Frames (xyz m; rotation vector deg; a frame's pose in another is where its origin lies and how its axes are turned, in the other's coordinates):
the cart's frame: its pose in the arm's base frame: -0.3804 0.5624 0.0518 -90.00 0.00 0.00
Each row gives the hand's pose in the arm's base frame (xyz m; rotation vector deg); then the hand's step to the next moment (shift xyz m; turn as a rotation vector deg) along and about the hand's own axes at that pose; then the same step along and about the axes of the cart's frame.
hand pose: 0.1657 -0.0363 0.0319 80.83 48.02 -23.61
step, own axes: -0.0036 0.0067 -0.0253 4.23 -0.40 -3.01
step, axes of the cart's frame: -0.0043 -0.0086 0.0246 1.71 3.16 3.77
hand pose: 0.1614 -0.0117 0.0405 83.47 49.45 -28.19
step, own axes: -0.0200 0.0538 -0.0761 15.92 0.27 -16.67
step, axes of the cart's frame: 0.0126 -0.0575 0.0750 6.67 10.20 19.57
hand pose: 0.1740 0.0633 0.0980 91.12 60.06 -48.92
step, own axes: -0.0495 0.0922 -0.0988 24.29 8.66 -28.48
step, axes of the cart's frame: 0.0699 -0.1015 0.0743 17.92 11.89 31.84
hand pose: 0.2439 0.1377 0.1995 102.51 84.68 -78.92
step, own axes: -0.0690 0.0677 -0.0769 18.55 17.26 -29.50
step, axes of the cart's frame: 0.0977 -0.0752 0.0077 26.54 8.56 27.10
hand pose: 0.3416 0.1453 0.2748 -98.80 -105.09 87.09
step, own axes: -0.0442 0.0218 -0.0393 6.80 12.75 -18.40
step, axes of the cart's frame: 0.0552 -0.0223 -0.0206 19.21 4.57 12.54
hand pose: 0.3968 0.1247 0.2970 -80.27 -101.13 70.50
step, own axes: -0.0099 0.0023 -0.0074 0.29 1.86 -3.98
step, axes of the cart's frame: 0.0102 -0.0021 -0.0070 4.12 0.05 1.56
